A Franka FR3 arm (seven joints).
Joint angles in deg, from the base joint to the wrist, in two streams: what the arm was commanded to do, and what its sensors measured. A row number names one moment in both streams.
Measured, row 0:
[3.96 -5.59 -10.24 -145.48 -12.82 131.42 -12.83]
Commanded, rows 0 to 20:
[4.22 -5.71 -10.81 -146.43 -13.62 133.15 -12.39]
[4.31 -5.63 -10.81 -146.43 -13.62 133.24 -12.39]
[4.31 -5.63 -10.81 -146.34 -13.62 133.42 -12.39]
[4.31 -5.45 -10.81 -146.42 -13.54 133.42 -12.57]
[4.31 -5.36 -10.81 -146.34 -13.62 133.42 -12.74]
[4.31 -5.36 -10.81 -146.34 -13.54 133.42 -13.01]
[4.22 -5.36 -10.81 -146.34 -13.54 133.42 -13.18]
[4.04 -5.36 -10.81 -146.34 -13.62 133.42 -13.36]
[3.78 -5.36 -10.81 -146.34 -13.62 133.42 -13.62]
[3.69 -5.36 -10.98 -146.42 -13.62 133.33 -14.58]
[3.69 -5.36 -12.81 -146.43 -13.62 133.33 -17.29]
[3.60 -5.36 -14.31 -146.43 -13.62 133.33 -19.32]
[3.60 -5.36 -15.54 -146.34 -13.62 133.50 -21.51]
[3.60 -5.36 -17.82 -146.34 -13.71 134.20 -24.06]
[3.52 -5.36 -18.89 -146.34 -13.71 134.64 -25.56]
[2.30 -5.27 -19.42 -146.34 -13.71 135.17 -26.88]
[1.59 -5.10 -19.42 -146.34 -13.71 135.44 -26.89]
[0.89 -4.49 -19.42 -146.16 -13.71 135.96 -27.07]
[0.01 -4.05 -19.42 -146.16 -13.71 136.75 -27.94]
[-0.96 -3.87 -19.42 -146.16 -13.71 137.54 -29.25]
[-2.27 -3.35 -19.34 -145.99 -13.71 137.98 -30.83]
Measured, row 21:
[1.40 -5.95 -19.26 -145.28 -13.34 134.78 -26.59]
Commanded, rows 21 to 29:
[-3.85 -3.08 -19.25 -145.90 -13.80 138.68 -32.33]
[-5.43 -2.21 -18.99 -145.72 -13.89 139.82 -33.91]
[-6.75 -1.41 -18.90 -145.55 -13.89 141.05 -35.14]
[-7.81 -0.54 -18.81 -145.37 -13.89 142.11 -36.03]
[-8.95 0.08 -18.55 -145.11 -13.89 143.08 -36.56]
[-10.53 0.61 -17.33 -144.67 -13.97 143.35 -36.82]
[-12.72 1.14 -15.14 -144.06 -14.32 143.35 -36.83]
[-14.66 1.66 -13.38 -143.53 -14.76 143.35 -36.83]
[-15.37 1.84 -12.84 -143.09 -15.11 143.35 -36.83]
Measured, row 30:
[-9.90 -4.13 -16.25 -144.77 -13.52 139.98 -35.03]
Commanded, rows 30 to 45:
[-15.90 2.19 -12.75 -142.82 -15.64 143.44 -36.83]
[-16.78 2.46 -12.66 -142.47 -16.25 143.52 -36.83]
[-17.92 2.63 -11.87 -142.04 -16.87 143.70 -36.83]
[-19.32 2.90 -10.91 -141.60 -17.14 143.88 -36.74]
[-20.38 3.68 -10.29 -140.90 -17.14 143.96 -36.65]
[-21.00 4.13 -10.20 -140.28 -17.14 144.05 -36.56]
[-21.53 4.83 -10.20 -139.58 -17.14 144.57 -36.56]
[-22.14 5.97 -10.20 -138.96 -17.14 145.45 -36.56]
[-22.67 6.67 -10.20 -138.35 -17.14 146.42 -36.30]
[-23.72 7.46 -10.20 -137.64 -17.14 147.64 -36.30]
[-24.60 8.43 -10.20 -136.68 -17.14 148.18 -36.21]
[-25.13 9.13 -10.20 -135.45 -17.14 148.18 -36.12]
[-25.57 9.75 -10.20 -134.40 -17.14 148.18 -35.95]
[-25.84 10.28 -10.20 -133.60 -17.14 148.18 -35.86]
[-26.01 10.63 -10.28 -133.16 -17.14 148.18 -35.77]
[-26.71 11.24 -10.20 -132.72 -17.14 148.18 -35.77]
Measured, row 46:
[-24.30 5.21 -10.87 -135.28 -16.31 145.39 -35.51]
